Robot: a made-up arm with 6 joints. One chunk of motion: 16 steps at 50 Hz.
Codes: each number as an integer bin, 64 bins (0 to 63) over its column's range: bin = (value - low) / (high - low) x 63, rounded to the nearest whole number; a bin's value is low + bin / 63 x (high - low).
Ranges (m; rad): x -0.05..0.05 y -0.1..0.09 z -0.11..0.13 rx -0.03..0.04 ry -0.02..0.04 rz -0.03..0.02
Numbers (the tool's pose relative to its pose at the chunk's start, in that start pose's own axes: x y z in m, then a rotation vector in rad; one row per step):
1: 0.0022 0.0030 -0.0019 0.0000 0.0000 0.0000
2: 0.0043 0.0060 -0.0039 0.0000 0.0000 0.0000
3: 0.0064 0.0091 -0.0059 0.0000 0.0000 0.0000
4: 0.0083 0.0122 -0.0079 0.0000 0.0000 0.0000
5: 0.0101 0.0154 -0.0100 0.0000 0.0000 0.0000
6: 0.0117 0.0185 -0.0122 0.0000 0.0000 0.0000
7: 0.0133 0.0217 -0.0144 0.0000 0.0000 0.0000
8: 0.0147 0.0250 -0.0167 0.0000 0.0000 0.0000
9: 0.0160 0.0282 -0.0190 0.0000 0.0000 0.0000
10: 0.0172 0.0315 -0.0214 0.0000 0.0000 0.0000
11: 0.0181 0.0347 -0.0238 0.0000 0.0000 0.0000
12: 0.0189 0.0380 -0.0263 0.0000 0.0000 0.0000
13: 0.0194 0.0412 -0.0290 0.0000 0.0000 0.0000
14: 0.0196 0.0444 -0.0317 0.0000 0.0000 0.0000
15: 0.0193 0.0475 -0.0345 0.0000 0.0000 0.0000
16: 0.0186 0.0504 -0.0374 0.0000 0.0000 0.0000
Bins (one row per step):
1: 33 34 28 27 21 38
2: 34 35 28 27 21 38
3: 36 36 27 27 21 38
4: 37 37 27 27 21 38
5: 38 38 26 27 21 38
6: 39 39 26 27 21 38
7: 40 40 25 27 21 38
8: 41 41 24 27 21 38
9: 42 43 24 27 21 38
10: 42 44 23 27 21 38
11: 43 45 23 27 21 38
12: 43 46 22 27 21 38
13: 44 47 21 27 21 38
14: 44 48 21 27 21 38
15: 44 49 20 27 21 38
16: 43 50 19 27 21 38

